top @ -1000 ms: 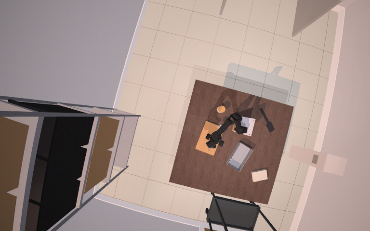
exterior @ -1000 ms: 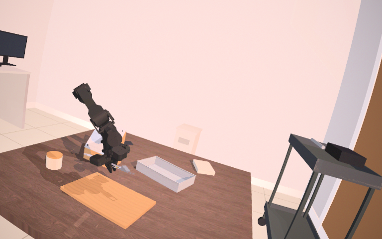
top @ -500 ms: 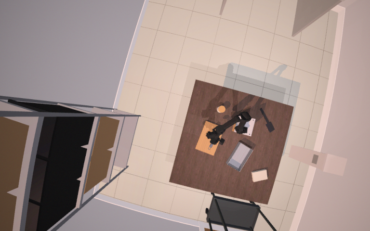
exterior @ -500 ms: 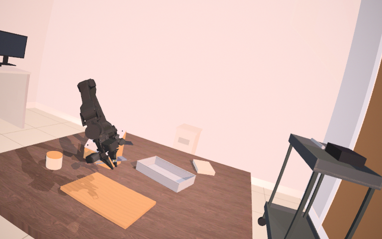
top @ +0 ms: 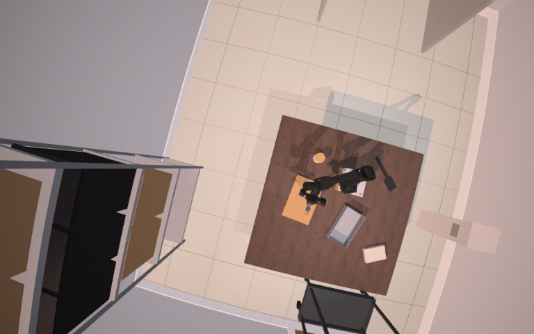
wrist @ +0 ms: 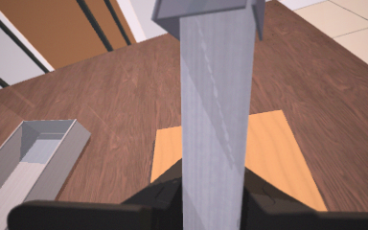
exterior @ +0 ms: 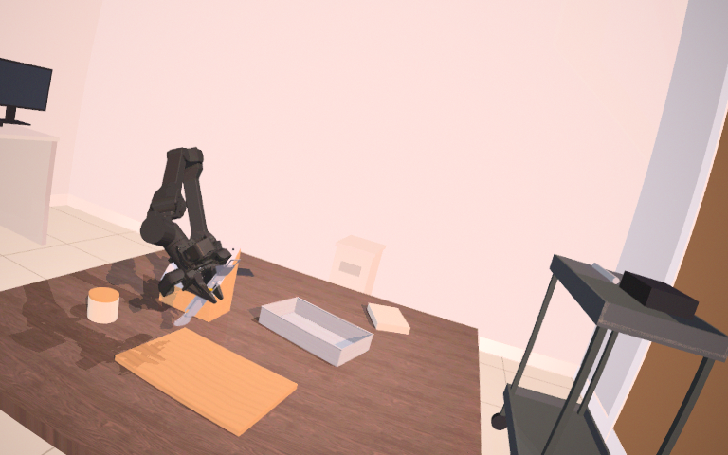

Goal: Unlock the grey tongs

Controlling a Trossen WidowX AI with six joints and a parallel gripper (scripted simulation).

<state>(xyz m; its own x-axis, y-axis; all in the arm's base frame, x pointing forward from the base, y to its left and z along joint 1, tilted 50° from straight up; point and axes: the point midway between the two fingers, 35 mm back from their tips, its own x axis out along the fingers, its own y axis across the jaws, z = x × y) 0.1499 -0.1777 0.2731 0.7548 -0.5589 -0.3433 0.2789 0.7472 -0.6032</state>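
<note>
Now: gripper tip 190 mm above the wooden board. Also, from my gripper tip: beige block: 690 mm to the left, 360 mm ahead, 180 mm below; black spatula: 690 mm to the left, 320 mm behind, 190 mm below; roasting tin: 390 mm to the left, 170 mm below, 160 mm ahead.
</note>
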